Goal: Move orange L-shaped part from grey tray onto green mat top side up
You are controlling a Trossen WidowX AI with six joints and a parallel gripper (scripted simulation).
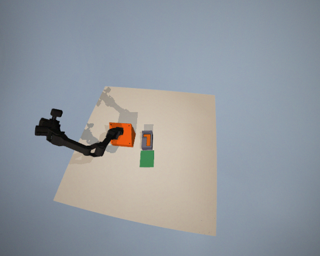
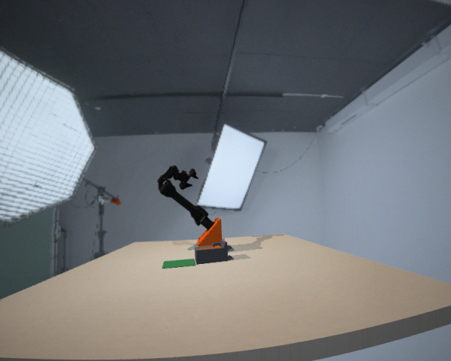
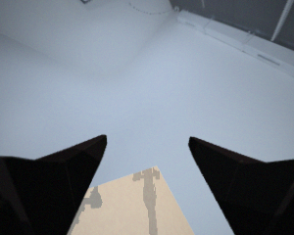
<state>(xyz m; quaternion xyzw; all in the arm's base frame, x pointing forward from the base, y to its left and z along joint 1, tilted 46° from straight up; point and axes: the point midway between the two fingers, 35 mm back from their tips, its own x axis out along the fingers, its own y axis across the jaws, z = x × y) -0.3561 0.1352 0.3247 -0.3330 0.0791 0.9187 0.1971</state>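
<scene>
The orange L-shaped part is 590 mm ahead of my gripper tip, 120 mm to the left of it and 440 mm below it. Round my gripper tip: green mat 620 mm ahead, 40 mm to the right, 500 mm below.
</scene>
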